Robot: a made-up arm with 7 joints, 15 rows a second.
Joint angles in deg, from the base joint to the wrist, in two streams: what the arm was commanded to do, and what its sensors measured. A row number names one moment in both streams.
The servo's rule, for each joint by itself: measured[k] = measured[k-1] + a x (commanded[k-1-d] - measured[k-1]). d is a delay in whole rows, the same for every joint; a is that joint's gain. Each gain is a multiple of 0.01, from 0.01 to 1. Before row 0 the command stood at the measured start. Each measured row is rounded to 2 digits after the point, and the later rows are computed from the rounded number. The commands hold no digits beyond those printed.
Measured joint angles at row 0: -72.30, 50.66, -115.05, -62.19, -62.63, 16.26, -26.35
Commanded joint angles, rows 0 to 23: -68.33, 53.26, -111.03, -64.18, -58.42, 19.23, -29.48; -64.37, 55.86, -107.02, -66.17, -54.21, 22.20, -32.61; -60.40, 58.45, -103.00, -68.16, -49.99, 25.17, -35.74; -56.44, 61.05, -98.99, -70.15, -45.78, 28.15, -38.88; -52.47, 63.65, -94.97, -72.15, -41.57, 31.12, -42.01; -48.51, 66.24, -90.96, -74.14, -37.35, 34.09, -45.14; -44.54, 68.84, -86.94, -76.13, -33.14, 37.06, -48.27; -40.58, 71.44, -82.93, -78.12, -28.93, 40.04, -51.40; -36.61, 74.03, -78.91, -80.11, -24.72, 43.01, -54.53; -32.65, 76.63, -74.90, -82.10, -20.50, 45.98, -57.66; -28.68, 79.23, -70.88, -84.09, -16.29, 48.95, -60.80; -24.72, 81.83, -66.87, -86.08, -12.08, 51.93, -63.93; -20.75, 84.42, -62.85, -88.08, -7.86, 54.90, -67.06; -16.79, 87.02, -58.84, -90.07, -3.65, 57.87, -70.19; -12.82, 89.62, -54.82, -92.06, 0.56, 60.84, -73.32; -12.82, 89.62, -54.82, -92.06, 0.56, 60.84, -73.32; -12.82, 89.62, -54.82, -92.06, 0.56, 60.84, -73.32; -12.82, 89.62, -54.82, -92.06, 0.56, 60.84, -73.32; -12.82, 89.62, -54.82, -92.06, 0.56, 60.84, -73.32; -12.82, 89.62, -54.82, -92.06, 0.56, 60.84, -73.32; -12.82, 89.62, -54.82, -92.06, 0.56, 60.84, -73.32; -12.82, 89.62, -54.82, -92.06, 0.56, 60.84, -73.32; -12.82, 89.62, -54.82, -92.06, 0.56, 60.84, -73.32; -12.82, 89.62, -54.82, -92.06, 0.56, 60.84, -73.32
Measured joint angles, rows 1 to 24: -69.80, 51.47, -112.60, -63.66, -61.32, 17.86, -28.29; -66.38, 52.83, -109.20, -65.52, -59.12, 20.20, -30.97; -62.61, 54.57, -105.42, -67.47, -56.29, 22.88, -33.93; -58.72, 56.58, -101.50, -69.45, -53.03, 25.73, -37.00; -54.78, 58.77, -97.52, -71.45, -49.48, 28.64, -40.11; -50.83, 61.09, -93.52, -73.44, -45.72, 31.58, -43.23; -46.87, 63.49, -89.51, -75.43, -41.82, 34.54, -46.35; -42.91, 65.95, -85.50, -77.42, -37.82, 37.51, -49.48; -38.94, 68.45, -81.48, -79.41, -33.76, 40.48, -52.61; -34.98, 70.99, -77.47, -81.40, -29.65, 43.45, -55.74; -31.01, 73.54, -73.45, -83.39, -25.51, 46.42, -58.88; -27.05, 76.11, -69.44, -85.38, -21.35, 49.40, -62.01; -23.08, 78.69, -65.42, -87.38, -17.17, 52.37, -65.14; -19.12, 81.27, -61.41, -89.37, -12.98, 55.34, -68.27; -15.15, 83.86, -57.39, -91.36, -8.78, 58.31, -71.40; -13.68, 85.65, -55.82, -91.88, -5.88, 59.68, -72.59; -13.14, 86.88, -55.21, -92.01, -3.88, 60.31, -73.04; -12.94, 87.73, -54.97, -92.05, -2.50, 60.60, -73.21; -12.86, 88.32, -54.88, -92.06, -1.55, 60.73, -73.28; -12.83, 88.72, -54.84, -92.06, -0.90, 60.79, -73.30; -12.82, 89.00, -54.83, -92.06, -0.45, 60.82, -73.31; -12.82, 89.19, -54.82, -92.06, -0.14, 60.83, -73.32; -12.82, 89.32, -54.82, -92.06, 0.08, 60.84, -73.32; -12.82, 89.41, -54.82, -92.06, 0.23, 60.84, -73.32
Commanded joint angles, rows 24 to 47: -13.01, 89.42, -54.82, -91.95, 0.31, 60.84, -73.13; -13.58, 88.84, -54.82, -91.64, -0.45, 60.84, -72.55; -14.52, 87.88, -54.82, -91.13, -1.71, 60.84, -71.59; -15.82, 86.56, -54.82, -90.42, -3.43, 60.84, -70.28; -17.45, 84.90, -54.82, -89.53, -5.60, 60.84, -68.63; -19.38, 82.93, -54.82, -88.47, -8.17, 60.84, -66.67; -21.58, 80.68, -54.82, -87.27, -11.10, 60.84, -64.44; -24.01, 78.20, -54.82, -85.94, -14.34, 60.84, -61.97; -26.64, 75.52, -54.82, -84.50, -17.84, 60.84, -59.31; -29.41, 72.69, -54.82, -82.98, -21.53, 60.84, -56.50; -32.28, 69.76, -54.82, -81.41, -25.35, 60.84, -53.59; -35.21, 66.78, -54.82, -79.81, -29.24, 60.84, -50.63; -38.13, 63.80, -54.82, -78.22, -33.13, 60.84, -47.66; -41.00, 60.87, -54.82, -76.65, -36.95, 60.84, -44.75; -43.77, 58.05, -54.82, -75.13, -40.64, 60.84, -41.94; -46.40, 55.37, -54.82, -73.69, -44.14, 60.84, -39.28; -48.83, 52.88, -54.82, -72.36, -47.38, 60.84, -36.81; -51.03, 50.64, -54.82, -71.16, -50.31, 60.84, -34.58; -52.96, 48.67, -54.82, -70.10, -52.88, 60.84, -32.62; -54.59, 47.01, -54.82, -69.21, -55.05, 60.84, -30.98; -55.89, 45.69, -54.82, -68.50, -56.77, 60.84, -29.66; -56.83, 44.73, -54.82, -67.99, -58.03, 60.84, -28.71; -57.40, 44.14, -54.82, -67.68, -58.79, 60.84, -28.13; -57.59, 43.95, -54.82, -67.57, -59.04, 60.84, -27.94
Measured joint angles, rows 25 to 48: -12.94, 89.41, -54.82, -91.98, 0.25, 60.84, -73.20; -13.34, 89.23, -54.82, -91.73, 0.03, 60.84, -72.80; -14.08, 88.81, -54.82, -91.29, -0.51, 60.84, -72.05; -15.18, 88.11, -54.82, -90.65, -1.42, 60.84, -70.95; -16.61, 87.11, -54.82, -89.82, -2.72, 60.84, -69.51; -18.36, 85.81, -54.82, -88.82, -4.41, 60.84, -67.75; -20.39, 84.22, -54.82, -87.67, -6.48, 60.84, -65.70; -22.67, 82.35, -54.82, -86.39, -8.92, 60.84, -63.39; -25.17, 80.23, -54.82, -84.99, -11.69, 60.84, -60.86; -27.84, 77.89, -54.82, -83.50, -14.74, 60.84, -58.16; -30.64, 75.37, -54.82, -81.95, -18.03, 60.84, -55.33; -33.52, 72.71, -54.82, -80.37, -21.51, 60.84, -52.42; -36.42, 69.95, -54.82, -78.78, -25.11, 60.84, -49.47; -39.31, 67.14, -54.82, -77.20, -28.78, 60.84, -46.54; -42.12, 64.32, -54.82, -75.67, -32.46, 60.84, -43.69; -44.82, 61.55, -54.82, -74.20, -36.08, 60.84, -40.96; -47.35, 58.86, -54.82, -72.84, -39.58, 60.84, -38.39; -49.67, 56.31, -54.82, -71.60, -42.91, 60.84, -36.03; -51.74, 53.94, -54.82, -70.49, -46.00, 60.84, -33.92; -53.54, 51.79, -54.82, -69.54, -48.81, 60.84, -32.10; -55.02, 49.90, -54.82, -68.77, -51.28, 60.84, -30.59; -56.16, 48.30, -54.82, -68.19, -53.37, 60.84, -29.42; -56.94, 47.01, -54.82, -67.81, -55.05, 60.84, -28.62; -57.35, 46.06, -54.82, -67.63, -56.29, 60.84, -28.20
